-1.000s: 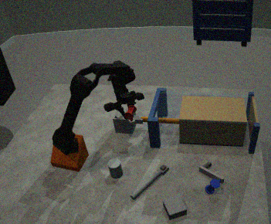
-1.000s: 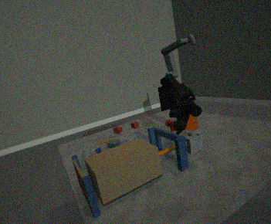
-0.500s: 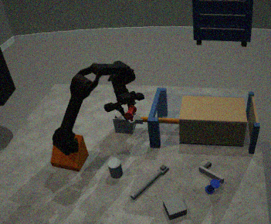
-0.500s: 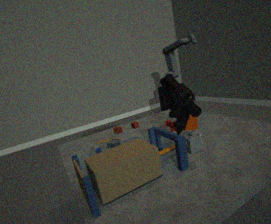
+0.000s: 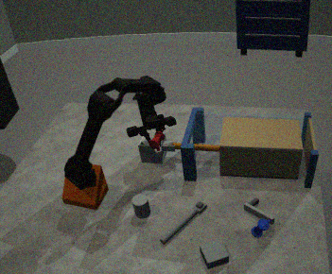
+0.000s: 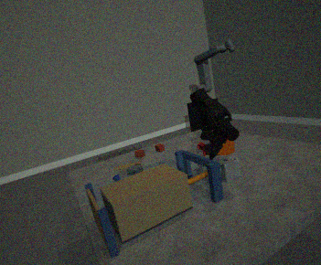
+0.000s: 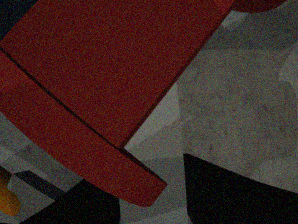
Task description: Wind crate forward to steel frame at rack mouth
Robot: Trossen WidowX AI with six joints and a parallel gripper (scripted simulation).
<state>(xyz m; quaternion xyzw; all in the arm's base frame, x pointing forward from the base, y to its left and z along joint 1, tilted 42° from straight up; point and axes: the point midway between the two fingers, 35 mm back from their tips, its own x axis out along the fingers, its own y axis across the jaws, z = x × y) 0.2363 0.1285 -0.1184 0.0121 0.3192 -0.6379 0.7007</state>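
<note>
The red handle lies 5 cm above my gripper tip, 3 cm to the right of it and 1 cm ahead of it. Round my gripper tip: winch handle with red knob: 2 cm above; then grey block: 43 cm to the right, 22 cm ahead, 8 cm below; then grey winch: 6 cm below, 5 cm to the left, 4 cm behind.
</note>
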